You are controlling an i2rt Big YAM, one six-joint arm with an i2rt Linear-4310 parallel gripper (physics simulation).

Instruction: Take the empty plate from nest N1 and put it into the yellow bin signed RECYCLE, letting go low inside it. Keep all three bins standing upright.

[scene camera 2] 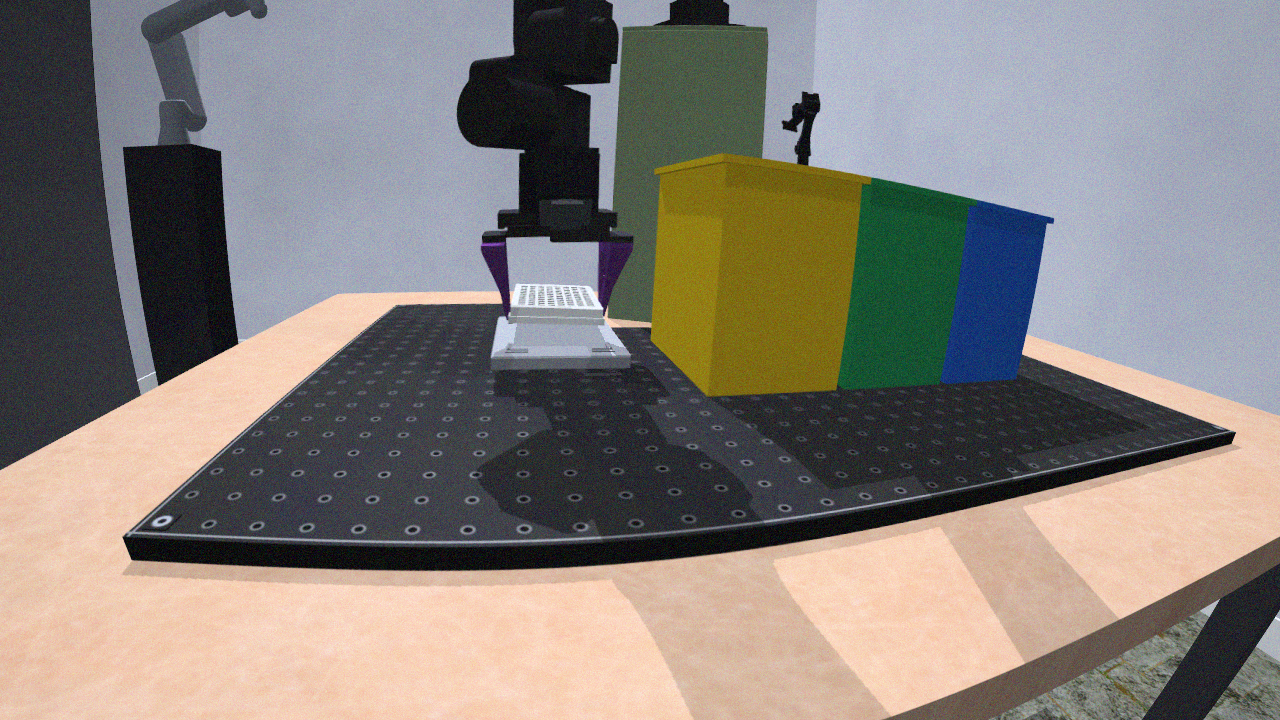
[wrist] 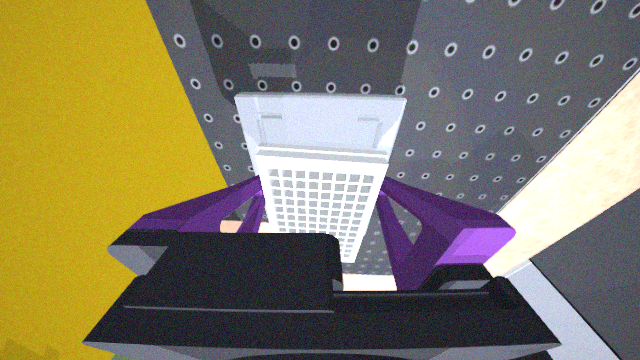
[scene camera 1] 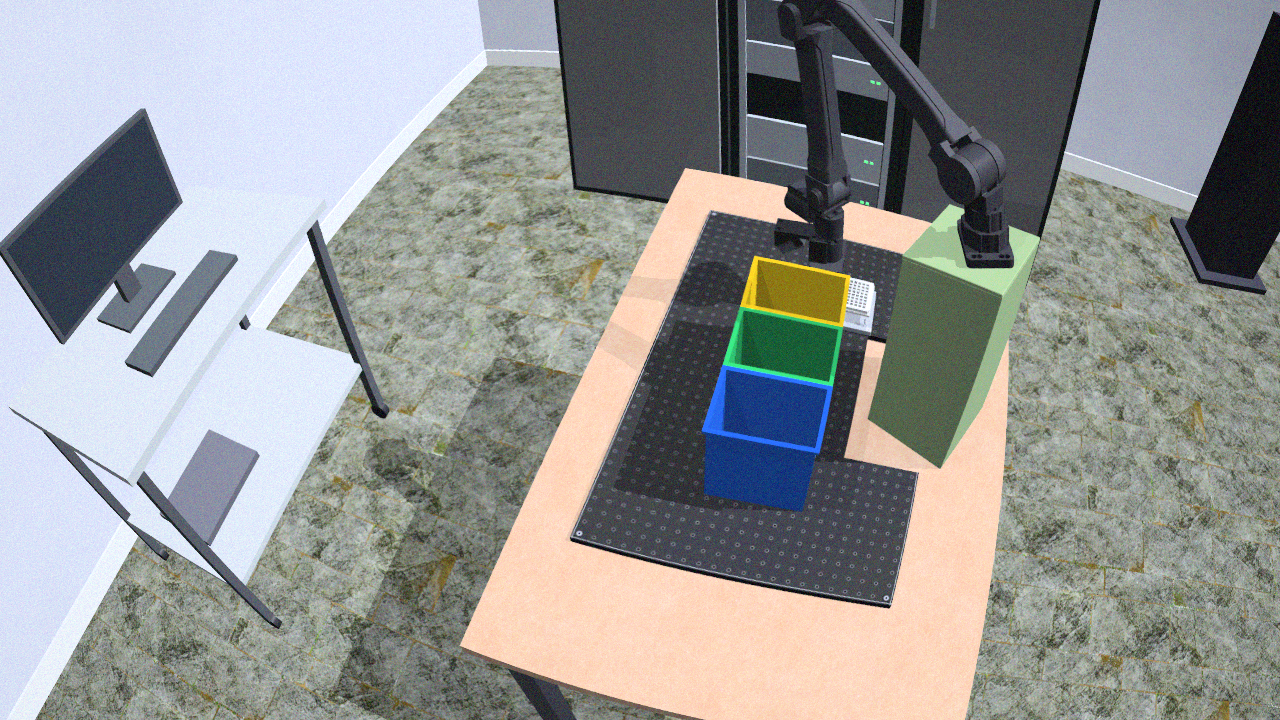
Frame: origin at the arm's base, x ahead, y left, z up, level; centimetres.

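Seen in the pictures: gripper, fingertip midpoint: [scene camera 2: 555, 317] [wrist: 320, 180]; arm's base, link origin: [scene camera 2: 699, 35] [scene camera 1: 985, 246].
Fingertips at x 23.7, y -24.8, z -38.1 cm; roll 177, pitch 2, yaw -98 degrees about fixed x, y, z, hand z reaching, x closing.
Note:
Pixels of each thing's middle, then the offset from my fingertips to it. Level surfaces: height alone.
- white plate, body centre: [wrist: 318, 216] [scene camera 2: 554, 302] [scene camera 1: 842, 292] dx -3.4, dy +0.6, dz +0.8 cm
- pale grey nest, body centre: [scene camera 2: 555, 337] [wrist: 319, 183] [scene camera 1: 836, 304] dx -2.5, dy +0.5, dz -2.6 cm
- yellow bin, body centre: [scene camera 2: 743, 268] [scene camera 1: 794, 326] dx +6.6, dy +15.7, dz +5.7 cm
- green bin, body centre: [scene camera 2: 856, 275] [scene camera 1: 781, 381] dx +8.3, dy +28.6, dz +5.7 cm
- blue bin, body centre: [scene camera 2: 942, 283] [scene camera 1: 766, 443] dx +10.0, dy +41.5, dz +5.7 cm
- black perforated board, surface height: dz -3.3 cm
My gripper [scene camera 2: 556, 311] [wrist: 320, 180] has its purple fingers shut on the white plate [scene camera 1: 860, 293] [scene camera 2: 556, 300] [wrist: 320, 192], one finger at each long side. The plate is level, a little above the pale grey nest [scene camera 2: 561, 358] [wrist: 320, 120], whose front recess shows below it. In scene camera 1 the fingertips are hidden. The yellow bin [scene camera 1: 796, 295] [scene camera 2: 778, 286] [wrist: 90, 125] stands upright close beside the nest, its rim well above the plate. Its inside looks empty where it shows. Its sign and the N1 label do not show.
The green bin [scene camera 1: 787, 349] [scene camera 2: 904, 295] and blue bin [scene camera 1: 760, 470] [scene camera 2: 998, 295] stand upright in a row with the yellow one on the black perforated board [scene camera 1: 760, 555] [scene camera 2: 358, 474]. The tall green pedestal [scene camera 1: 935, 349] [scene camera 2: 689, 98] bears the arm and stands near the bins.

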